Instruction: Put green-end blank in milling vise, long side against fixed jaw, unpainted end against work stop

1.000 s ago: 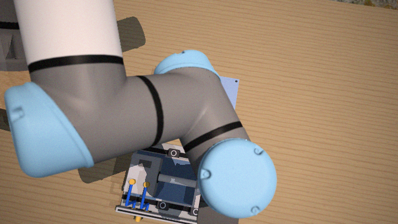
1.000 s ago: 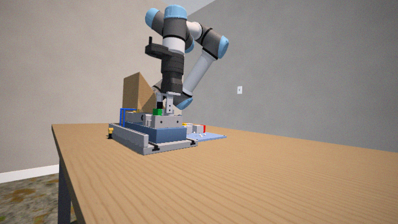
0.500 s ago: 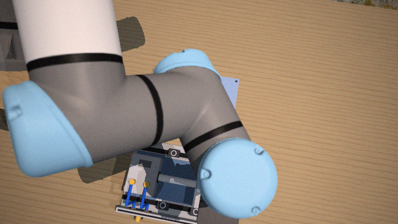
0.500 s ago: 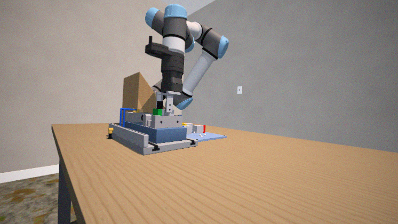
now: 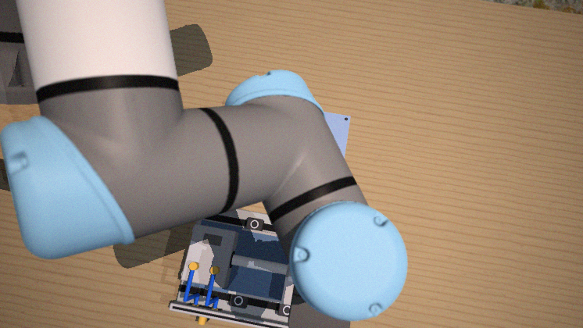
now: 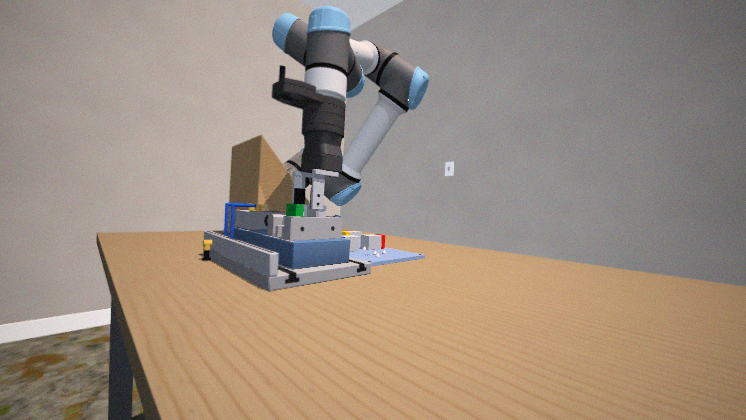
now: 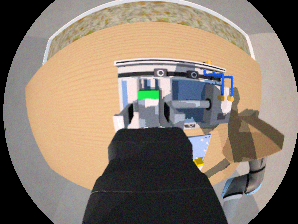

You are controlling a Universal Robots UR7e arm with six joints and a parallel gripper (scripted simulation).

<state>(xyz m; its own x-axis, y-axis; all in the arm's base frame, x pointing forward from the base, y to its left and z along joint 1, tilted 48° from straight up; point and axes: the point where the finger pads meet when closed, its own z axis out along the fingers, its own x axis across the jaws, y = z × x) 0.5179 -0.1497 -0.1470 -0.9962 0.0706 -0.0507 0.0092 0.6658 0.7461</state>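
The green-ended blank lies 3 cm below my hand. From my hand the other things lie so: work stop rod: 5 cm to the left, 4 cm below; fixed jaw: 3 cm ahead, 5 cm below; hose block: 17 cm behind, 5 cm below.
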